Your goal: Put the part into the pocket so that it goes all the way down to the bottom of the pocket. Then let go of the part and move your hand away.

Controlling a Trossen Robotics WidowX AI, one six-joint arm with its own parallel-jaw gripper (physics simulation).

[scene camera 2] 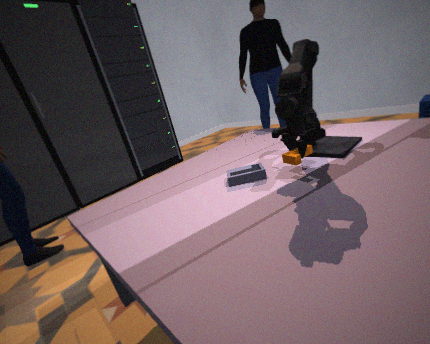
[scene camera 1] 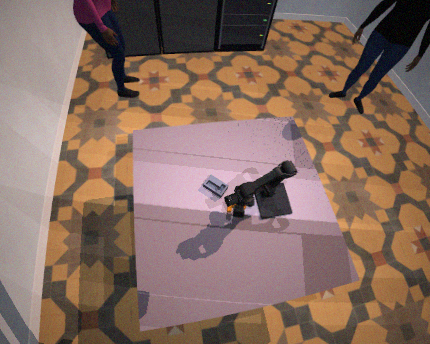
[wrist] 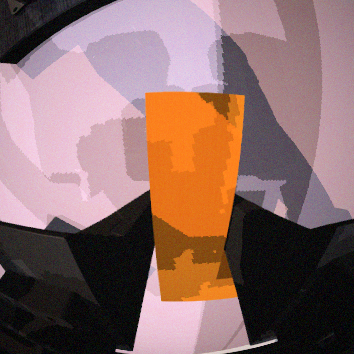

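Seen in the pictures: gripper, fingertip midpoint: (scene camera 1: 236,206) (wrist: 186,195); arm's base, link origin: (scene camera 1: 265,193).
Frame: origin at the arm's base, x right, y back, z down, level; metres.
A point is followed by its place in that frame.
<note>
The orange L-shaped part (scene camera 1: 230,208) @[x -0.035, y -0.278, z -0.061 m] (scene camera 2: 291,158) @[x -0.025, y -0.292, z -0.053 m] (wrist: 187,150) @[x -0.040, y -0.197, z -0.062 m] is between the fingers of my gripper (scene camera 1: 237,207) @[x -0.027, y -0.227, z -0.032 m] (scene camera 2: 299,151) @[x -0.027, y -0.227, z -0.032 m] (wrist: 186,195) @[x -0.027, y -0.227, z -0.032 m], which is shut on it. In the wrist view its long bar runs up and down the picture, and its short foot is hidden by the right finger. It looks slightly raised above the table in scene camera 2. The grey block with the L-shaped pocket (scene camera 1: 209,190) @[x 0.148, y -0.339, z 0.022 m] (scene camera 2: 248,178) @[x 0.129, y -0.326, z 0.008 m] lies on the table, apart from the part, to its upper left in scene camera 1. The block does not show in the wrist view.
The arm's black base plate (scene camera 1: 274,202) @[x -0.078, y 0.029, z 0.005 m] (scene camera 2: 340,146) @[x -0.122, y -0.008, z 0.008 m] stands on the pink table (scene camera 1: 210,280) @[x -0.368, y -0.524, z 0.024 m] (scene camera 2: 240,300) @[x -0.078, y -0.770, z 0.024 m], close to the gripper. Shadows fall across the table. Two people (scene camera 1: 102,37) (scene camera 1: 382,50) stand beyond it, near dark server cabinets (scene camera 1: 187,25) (scene camera 2: 50,100).
</note>
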